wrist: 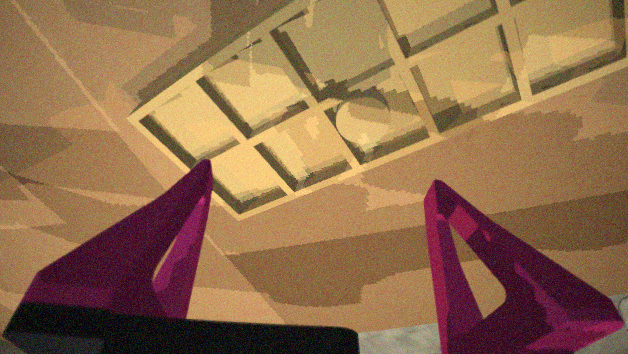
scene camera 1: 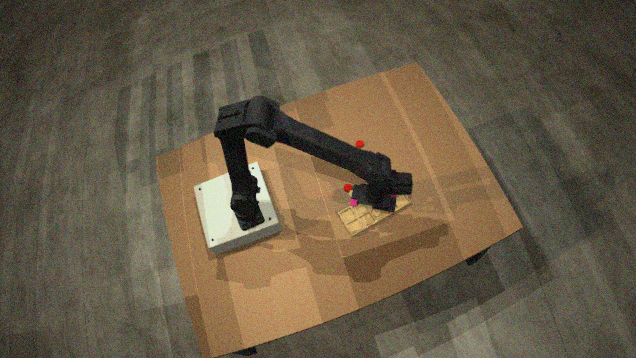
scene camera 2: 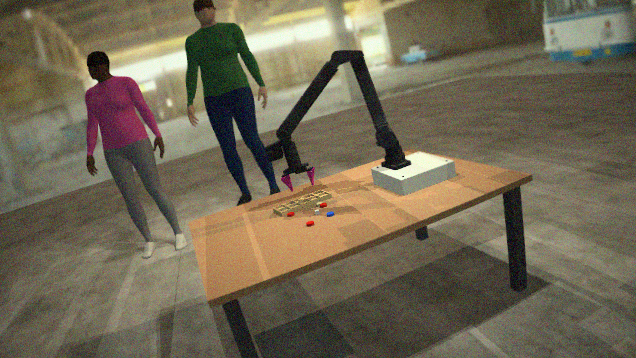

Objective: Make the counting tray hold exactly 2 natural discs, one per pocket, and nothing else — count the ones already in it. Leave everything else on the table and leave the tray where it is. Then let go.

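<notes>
The counting tray [scene camera 1: 358, 220] [scene camera 2: 281, 212] [wrist: 267, 205] is a pale wooden grid of pockets. In the wrist view one natural disc [wrist: 361, 122] sits in a pocket of the row nearer the fingers; the tray's far part is cut off by the frame. Another natural disc [scene camera 1: 351, 193] [scene camera 2: 319, 204] lies on the table beside the tray, against or close to a red disc [scene camera 1: 348, 187] [scene camera 2: 323, 205]; the gripper partly hides it in scene camera 1. My gripper [scene camera 2: 302, 187] [wrist: 324, 180] is open and empty, its magenta fingers spread above the tray.
More red discs [scene camera 1: 359, 143] [scene camera 2: 310, 223] [scene camera 2: 291, 214], a blue disc [scene camera 2: 330, 214] and a small whitish piece [scene camera 2: 317, 212] lie on the table, on the side of the tray toward scene camera 2. The arm stands on a white base box [scene camera 1: 215, 220] [scene camera 2: 425, 175]. Two people stand beyond the table.
</notes>
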